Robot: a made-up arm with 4 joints.
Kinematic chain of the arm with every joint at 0, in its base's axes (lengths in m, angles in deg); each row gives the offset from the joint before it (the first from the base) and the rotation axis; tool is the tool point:
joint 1: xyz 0 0 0.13 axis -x
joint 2: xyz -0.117 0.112 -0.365 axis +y
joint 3: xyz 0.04 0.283 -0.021 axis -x
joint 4: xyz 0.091 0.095 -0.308 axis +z
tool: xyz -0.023 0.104 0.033
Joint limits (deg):
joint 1: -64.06..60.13
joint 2: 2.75..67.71
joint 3: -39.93..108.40
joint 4: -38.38..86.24
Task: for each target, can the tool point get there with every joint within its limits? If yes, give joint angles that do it. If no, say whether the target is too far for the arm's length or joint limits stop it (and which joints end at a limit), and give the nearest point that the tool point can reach.
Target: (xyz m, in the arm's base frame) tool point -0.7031 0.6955 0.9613
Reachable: no: too far | nearest point -0.2930 0.7188 0.5025 | short by 0.616 m
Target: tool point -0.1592 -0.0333 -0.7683
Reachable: yes | joints 44.70 27.28 -3.57 5.27
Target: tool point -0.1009 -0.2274 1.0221
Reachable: no: joint limits stop it (at a limit: joint 1, joint 2, joint 3) | nearest point -0.2399 0.6994 0.5395 | short by 1.054 m
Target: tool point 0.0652 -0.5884 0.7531
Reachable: no: joint limits stop it (at a limit: joint 1, joint 2, joint 3) | nearest point 0.0476 -0.3897 -0.1778 | short by 0.952 m
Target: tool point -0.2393 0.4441 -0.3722
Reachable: yes | joints -19.76 31.04 53.23 62.42
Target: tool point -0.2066 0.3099 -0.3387
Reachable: yes | joints -19.14 37.09 83.17 49.85
